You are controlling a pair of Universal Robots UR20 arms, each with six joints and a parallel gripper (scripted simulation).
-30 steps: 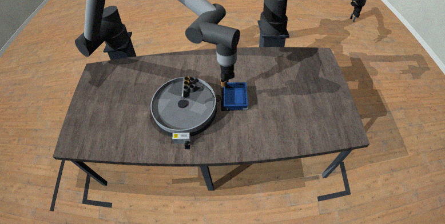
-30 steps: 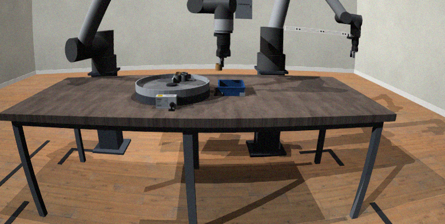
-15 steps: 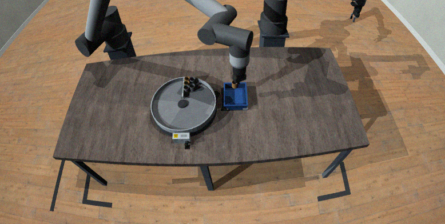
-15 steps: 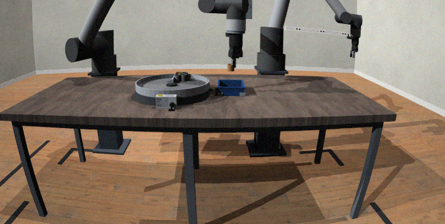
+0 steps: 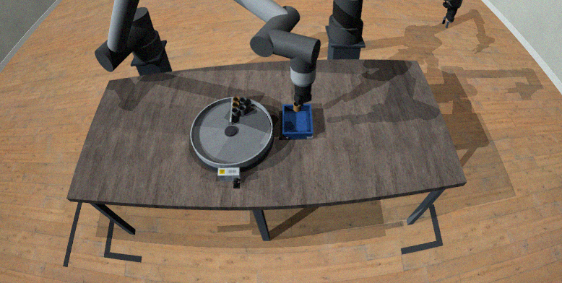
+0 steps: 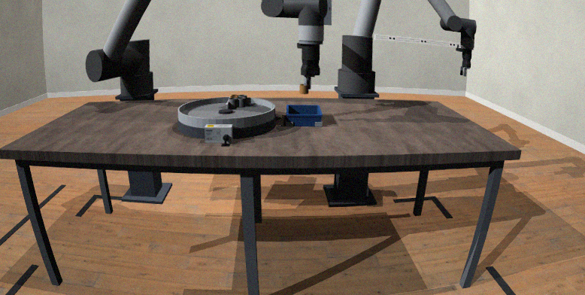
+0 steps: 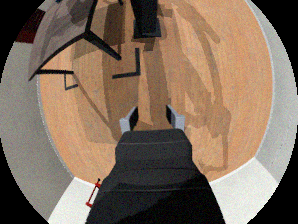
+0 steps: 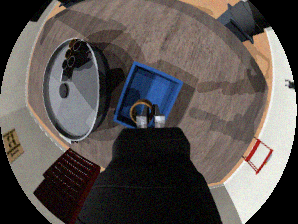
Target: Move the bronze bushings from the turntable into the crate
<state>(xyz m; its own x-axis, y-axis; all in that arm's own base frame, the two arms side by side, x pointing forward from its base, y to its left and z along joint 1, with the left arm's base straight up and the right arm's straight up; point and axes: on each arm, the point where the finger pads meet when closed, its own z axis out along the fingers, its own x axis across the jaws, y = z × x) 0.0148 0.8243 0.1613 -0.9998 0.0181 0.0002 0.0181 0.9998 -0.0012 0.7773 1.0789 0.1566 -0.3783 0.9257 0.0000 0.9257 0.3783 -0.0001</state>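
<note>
Right now my right hand is 1 cm short of the blue crate, 1 cm to the left of it and 13 cm above it.
</note>
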